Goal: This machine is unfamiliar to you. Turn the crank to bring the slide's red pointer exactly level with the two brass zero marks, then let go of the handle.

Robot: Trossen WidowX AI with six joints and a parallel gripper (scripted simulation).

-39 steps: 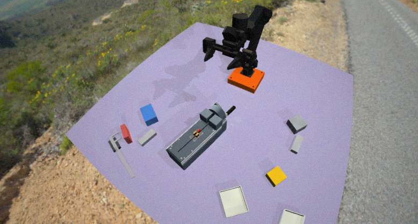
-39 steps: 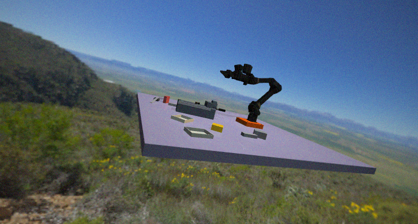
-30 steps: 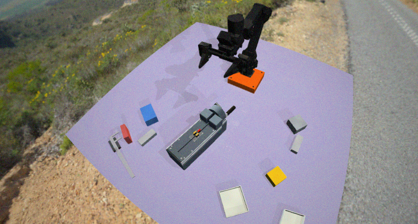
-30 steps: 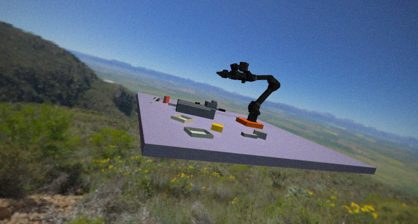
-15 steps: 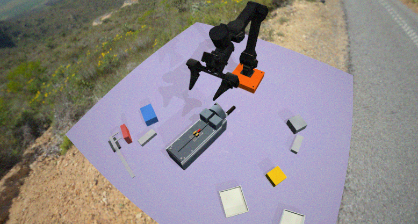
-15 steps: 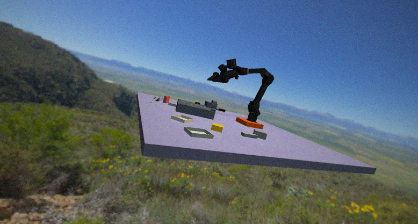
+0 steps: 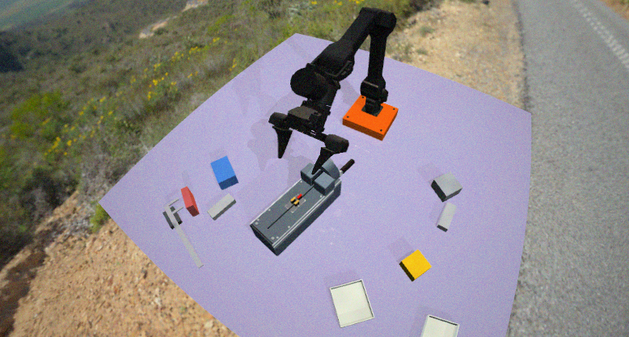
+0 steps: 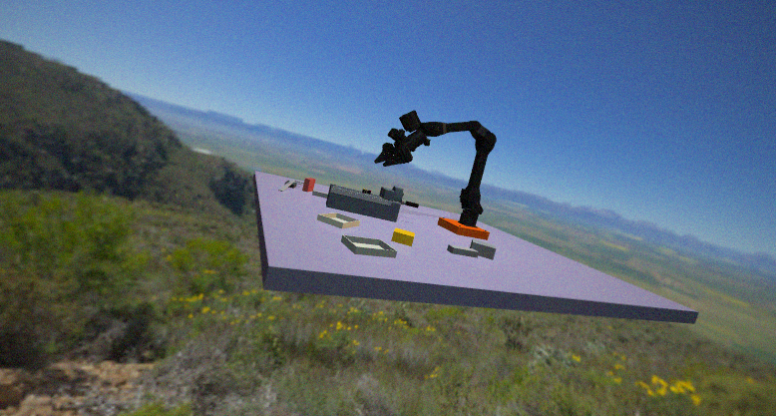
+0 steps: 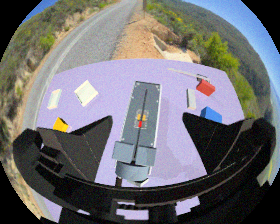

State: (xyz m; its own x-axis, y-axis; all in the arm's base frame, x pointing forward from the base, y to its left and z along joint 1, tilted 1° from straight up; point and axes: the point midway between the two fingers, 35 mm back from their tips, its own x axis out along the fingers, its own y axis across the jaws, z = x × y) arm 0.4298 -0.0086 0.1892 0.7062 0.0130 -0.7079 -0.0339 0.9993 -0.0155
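My gripper tip is 140 mm past the dark crank handle, 70 mm to the right of it and 120 mm above it. Round my gripper tip: red pointer (10 mm ahead, 10 mm to the left, 110 mm below); then red block (190 mm ahead, 290 mm to the right, 170 mm below); then blue block (40 mm ahead, 270 mm to the right, 170 mm below).
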